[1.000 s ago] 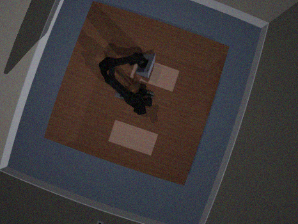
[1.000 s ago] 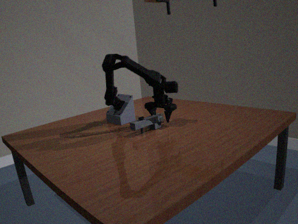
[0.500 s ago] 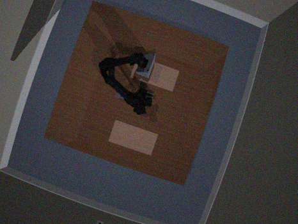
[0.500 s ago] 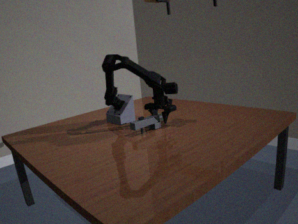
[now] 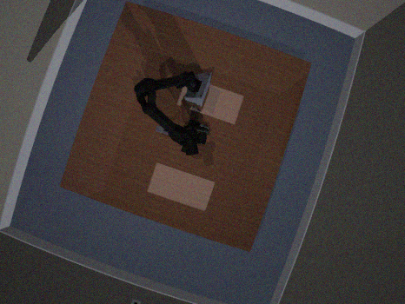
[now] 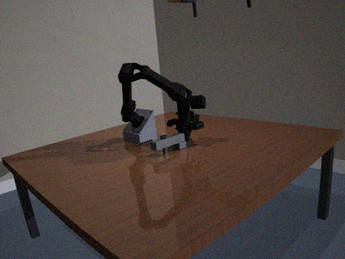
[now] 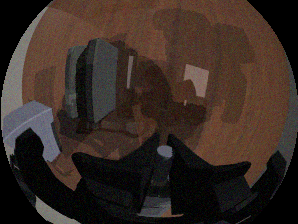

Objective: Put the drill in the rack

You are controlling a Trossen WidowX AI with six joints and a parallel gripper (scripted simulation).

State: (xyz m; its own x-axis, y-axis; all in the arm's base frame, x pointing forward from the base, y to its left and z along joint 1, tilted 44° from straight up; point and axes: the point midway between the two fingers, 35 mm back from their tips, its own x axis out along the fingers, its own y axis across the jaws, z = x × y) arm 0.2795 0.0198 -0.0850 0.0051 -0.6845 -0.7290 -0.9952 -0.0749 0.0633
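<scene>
Right now the drill is 5 cm to the right of my gripper tip, 3 cm above it and 1 cm ahead of it. Round my gripper tip: dark key 15 cm to the right, 4 cm above, 1 cm ahead; then grey rack 8 cm behind, 4 cm to the left.
</scene>
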